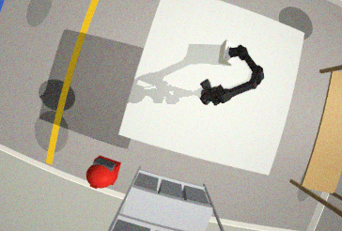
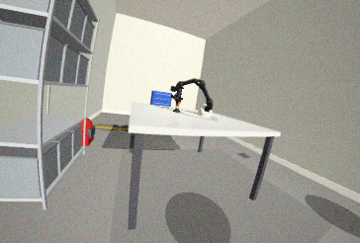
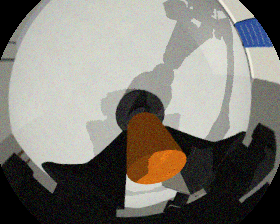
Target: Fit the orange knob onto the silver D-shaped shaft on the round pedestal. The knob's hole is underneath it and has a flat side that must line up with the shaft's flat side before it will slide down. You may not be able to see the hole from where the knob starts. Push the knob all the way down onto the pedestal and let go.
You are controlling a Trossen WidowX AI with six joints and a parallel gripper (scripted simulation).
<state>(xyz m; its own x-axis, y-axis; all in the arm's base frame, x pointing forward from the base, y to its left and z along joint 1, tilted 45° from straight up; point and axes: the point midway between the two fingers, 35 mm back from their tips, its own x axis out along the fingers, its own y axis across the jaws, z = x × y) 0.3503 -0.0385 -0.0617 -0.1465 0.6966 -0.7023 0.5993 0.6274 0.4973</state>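
The orange knob lies 3 cm above my gripper tip. Round my gripper tip: dark round pedestal: 4 cm below.
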